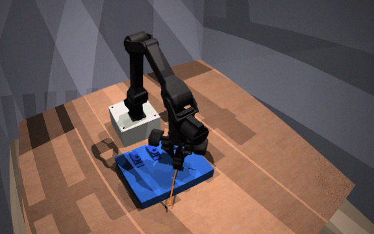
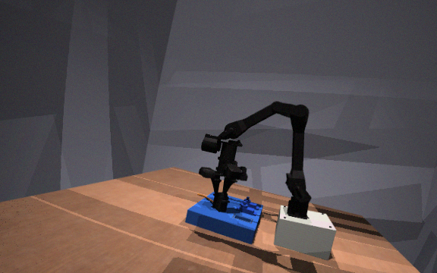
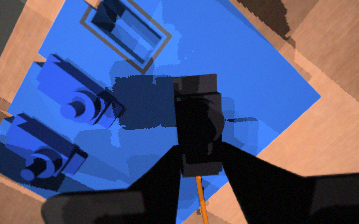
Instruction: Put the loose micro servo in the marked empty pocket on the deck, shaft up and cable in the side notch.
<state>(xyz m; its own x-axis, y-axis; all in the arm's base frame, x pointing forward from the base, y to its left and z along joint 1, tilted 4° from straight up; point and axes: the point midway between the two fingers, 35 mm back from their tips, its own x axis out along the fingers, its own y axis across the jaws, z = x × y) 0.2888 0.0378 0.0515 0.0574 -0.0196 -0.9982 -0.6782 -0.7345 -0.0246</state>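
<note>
The blue robot deck lies 70 mm below my gripper tip and 40 mm to the right of it.
</note>
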